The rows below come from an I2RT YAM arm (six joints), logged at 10 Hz.
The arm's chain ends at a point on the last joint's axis. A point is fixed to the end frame.
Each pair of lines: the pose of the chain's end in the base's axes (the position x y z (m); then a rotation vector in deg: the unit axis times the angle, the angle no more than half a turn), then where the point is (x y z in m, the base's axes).
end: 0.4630, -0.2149, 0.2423, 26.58, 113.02, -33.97
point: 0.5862 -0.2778 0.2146
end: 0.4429, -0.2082, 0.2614, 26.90, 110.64, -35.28
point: 0.5660 -0.2735 0.2392
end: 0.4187, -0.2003, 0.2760, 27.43, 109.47, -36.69
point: 0.5408 -0.2682 0.2564
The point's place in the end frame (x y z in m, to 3 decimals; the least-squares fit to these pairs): -0.034 0.023 0.135
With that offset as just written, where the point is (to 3 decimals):
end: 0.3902, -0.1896, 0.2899, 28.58, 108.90, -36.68
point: 0.512 -0.259 0.271
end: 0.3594, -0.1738, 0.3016, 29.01, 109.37, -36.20
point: 0.481 -0.243 0.282
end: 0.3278, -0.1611, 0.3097, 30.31, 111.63, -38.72
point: 0.445 -0.235 0.284
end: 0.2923, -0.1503, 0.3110, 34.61, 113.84, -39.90
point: 0.404 -0.230 0.279
